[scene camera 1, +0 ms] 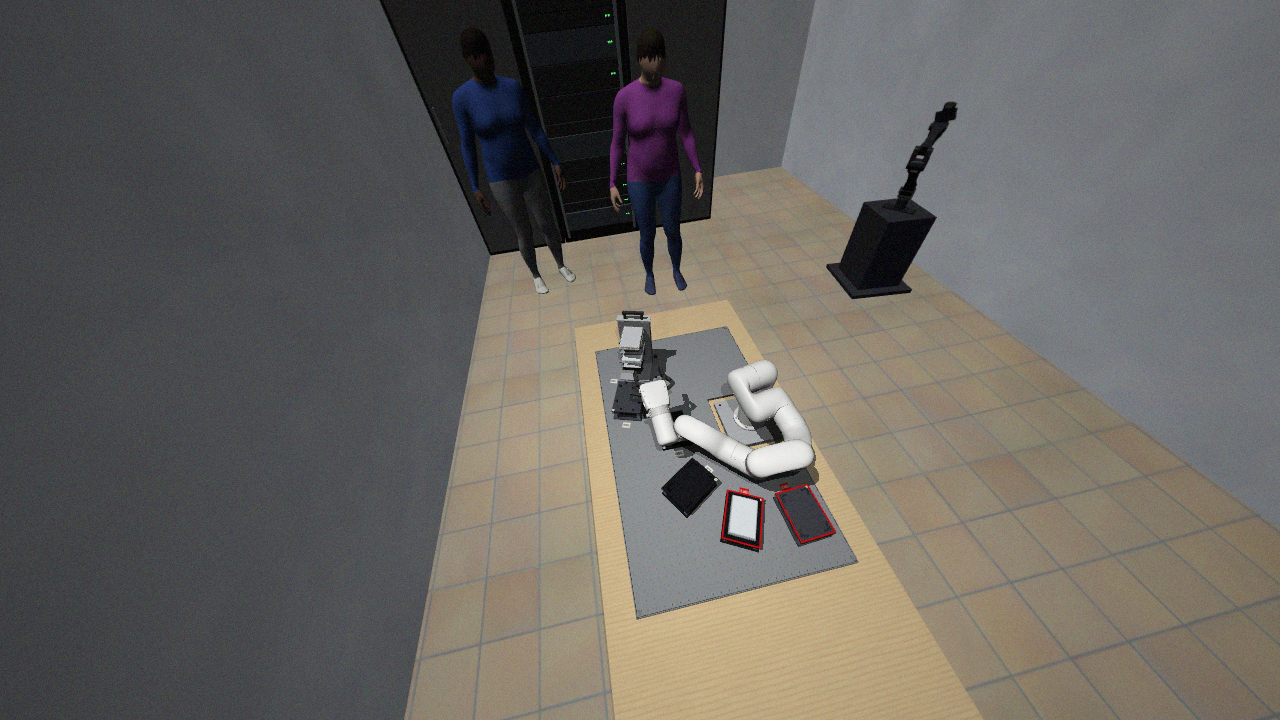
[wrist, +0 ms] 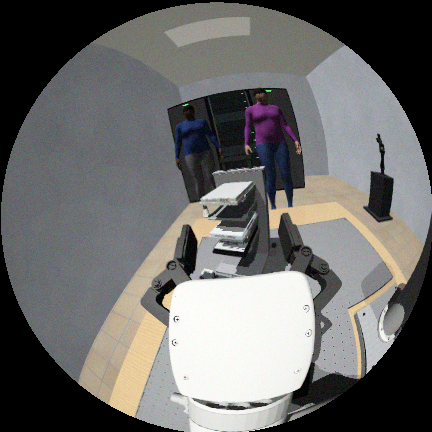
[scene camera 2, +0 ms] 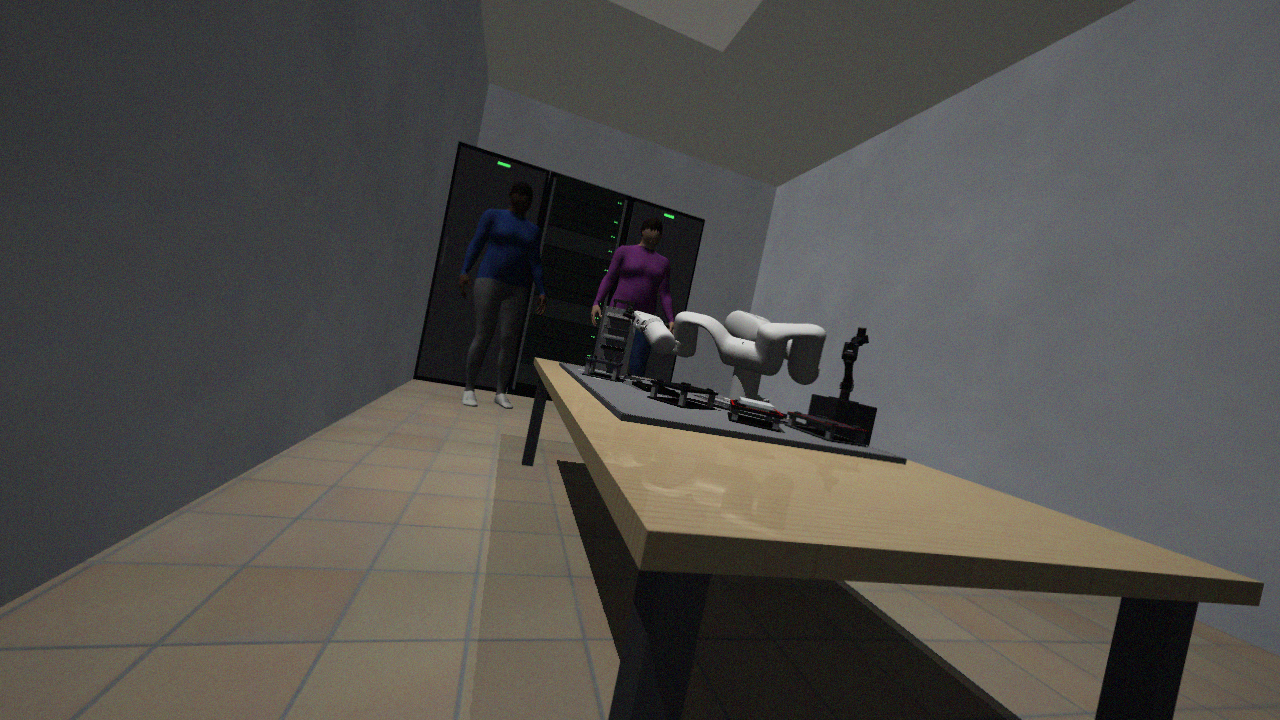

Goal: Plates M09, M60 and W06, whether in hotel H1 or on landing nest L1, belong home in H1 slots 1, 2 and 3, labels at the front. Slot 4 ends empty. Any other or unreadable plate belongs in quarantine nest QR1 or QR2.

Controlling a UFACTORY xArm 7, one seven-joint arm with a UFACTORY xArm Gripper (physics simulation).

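Frame: origin at the arm's base, x ahead, y left, z up, level; metres.
Seen in the pictures: gripper, between the fingertips: [scene camera 1: 647, 369] [wrist: 236, 227] [scene camera 2: 640, 312].
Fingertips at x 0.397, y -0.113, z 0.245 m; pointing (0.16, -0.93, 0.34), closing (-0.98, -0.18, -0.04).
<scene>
A point is followed by its place in that frame.
Hotel H1 [scene camera 1: 645, 327] {y -0.364, x 0.381, z 0.231 m} [wrist: 262, 220] {y -0.363, x 0.376, z 0.119 m} stands at the far left of the board. In the wrist view, a white plate [wrist: 228, 192] {y -0.280, x 0.439, z 0.235 m} lies at its top level. Lower down are a pale plate [wrist: 233, 232] {y -0.259, x 0.439, z 0.149 m} and a dark-based plate [wrist: 231, 247] {y -0.260, x 0.450, z 0.107 m} with a light top; a dark shelf shows above these two. No label is readable. My gripper [scene camera 1: 650, 381] {y -0.113, x 0.397, z 0.246 m} [wrist: 236, 227] {y -0.113, x 0.397, z 0.246 m} is open and empty, pointing at the hotel from in front, fingers apart on either side of the lower plates in that view. A red-edged nest [scene camera 1: 724, 533] {y 0.434, x 0.212, z 0.031 m} holds a white plate [scene camera 1: 743, 516] {y 0.393, x 0.141, z 0.045 m}. Another red-edged nest [scene camera 1: 805, 514] {y 0.404, x -0.062, z 0.031 m} shows no white plate.
A black nest [scene camera 1: 628, 400] {y -0.118, x 0.488, z 0.051 m} stands in front of the hotel, near the hand. Another black nest [scene camera 1: 691, 487] {y 0.277, x 0.291, z 0.041 m} stands beside the red-edged ones; whether it bears a dark plate is unclear. The arm partly hides a further dark fixture. Two people stand behind the table [scene camera 2: 805, 501].
</scene>
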